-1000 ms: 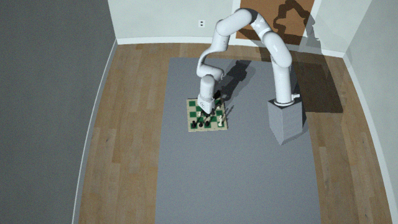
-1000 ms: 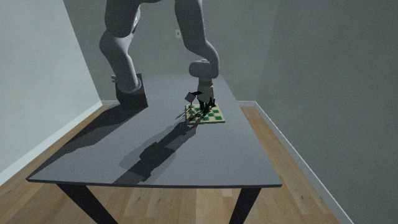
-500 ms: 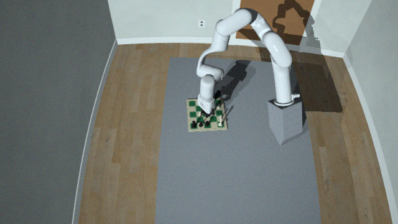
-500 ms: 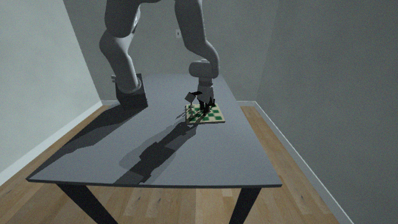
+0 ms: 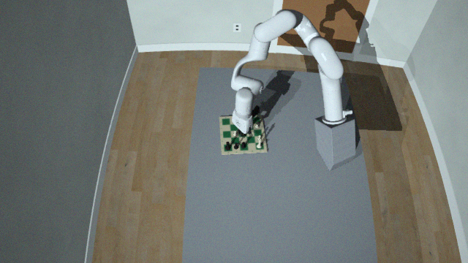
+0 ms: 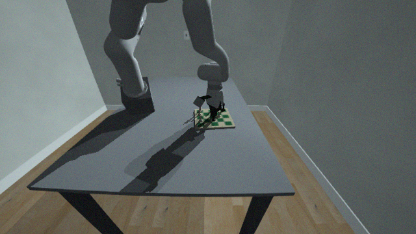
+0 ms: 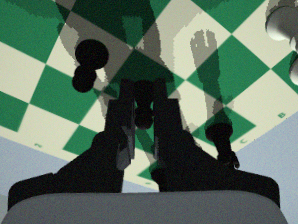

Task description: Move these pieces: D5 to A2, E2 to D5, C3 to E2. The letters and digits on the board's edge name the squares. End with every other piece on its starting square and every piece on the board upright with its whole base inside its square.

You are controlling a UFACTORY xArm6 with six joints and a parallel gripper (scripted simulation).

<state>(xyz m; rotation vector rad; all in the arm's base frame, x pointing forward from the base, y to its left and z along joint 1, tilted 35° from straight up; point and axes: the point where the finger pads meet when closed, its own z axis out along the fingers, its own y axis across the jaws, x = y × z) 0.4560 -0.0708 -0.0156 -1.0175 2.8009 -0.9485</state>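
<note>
Right now my hand is 30 mm above the chessboard.
</note>
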